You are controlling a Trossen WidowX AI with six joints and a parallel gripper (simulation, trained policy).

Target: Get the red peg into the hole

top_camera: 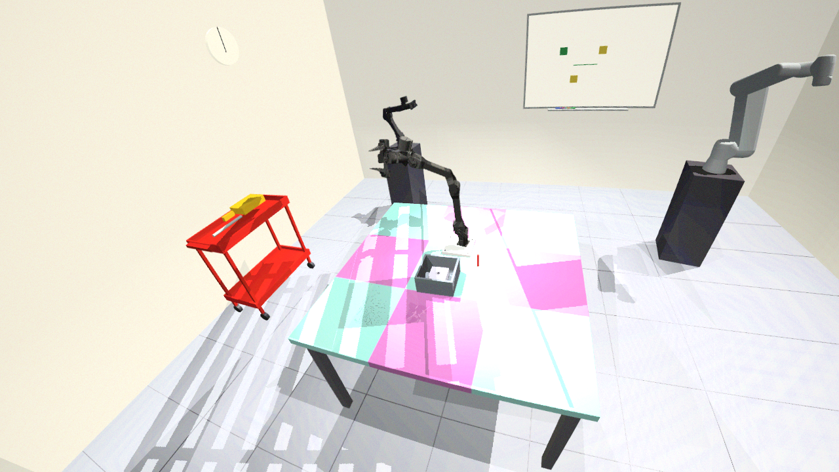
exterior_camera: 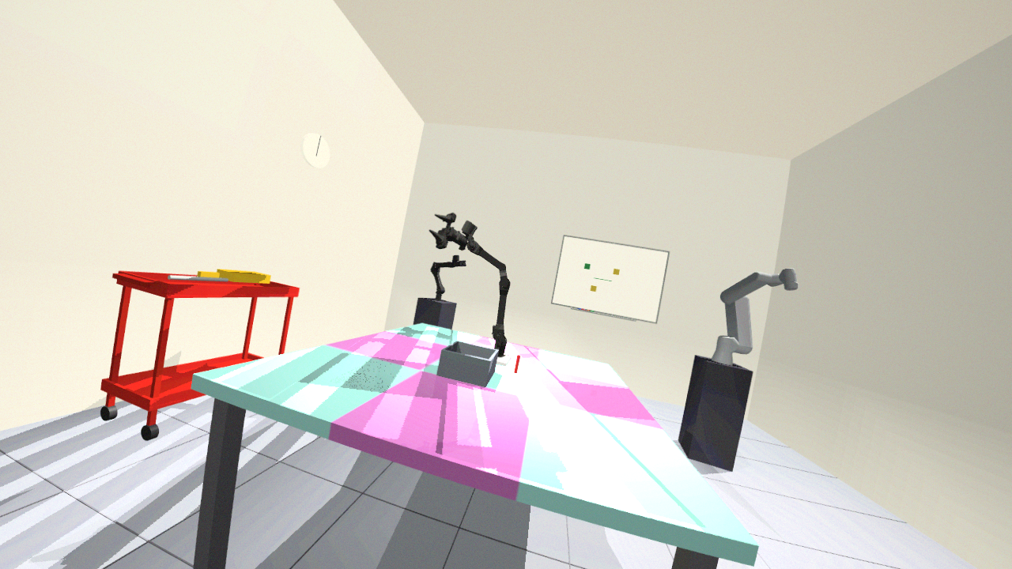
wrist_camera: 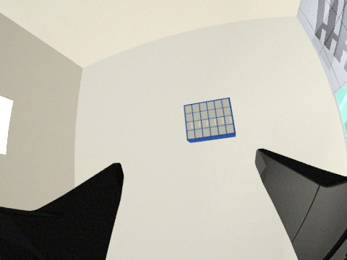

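Now: gripper tip 570 mm above the red peg, 500 mm to the right of it and 110 mm past it. Round my gripper tip: grey box (580 mm below, 360 mm to the left, 80 mm ahead); plate (560 mm below, 360 mm to the left, 80 mm ahead).
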